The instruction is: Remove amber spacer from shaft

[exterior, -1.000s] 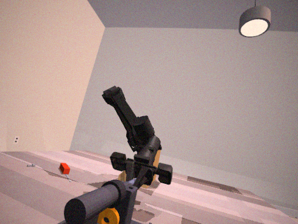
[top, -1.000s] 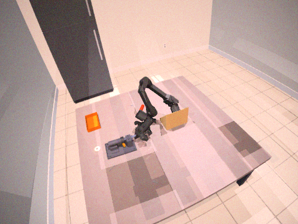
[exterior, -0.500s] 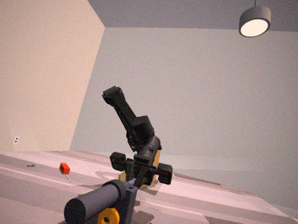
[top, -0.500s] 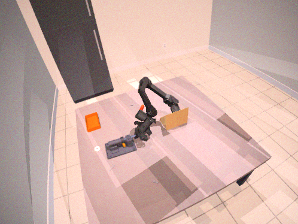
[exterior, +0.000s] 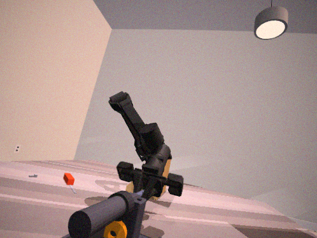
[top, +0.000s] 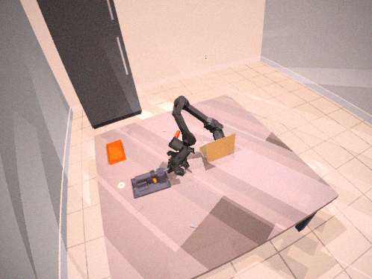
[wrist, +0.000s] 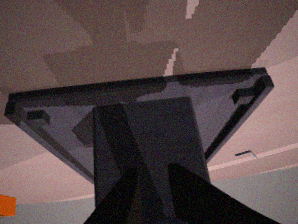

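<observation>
My gripper tip is 90 mm short of the amber spacer, 20 mm above it and 10 mm to the left of it. Also, from my gripper tip: screw 370 mm to the left, 50 mm below, 10 mm ahead; red-handled tool 300 mm to the right, 180 mm behind, 50 mm below; white ring 300 mm ahead, 90 mm to the right, 50 mm below.
</observation>
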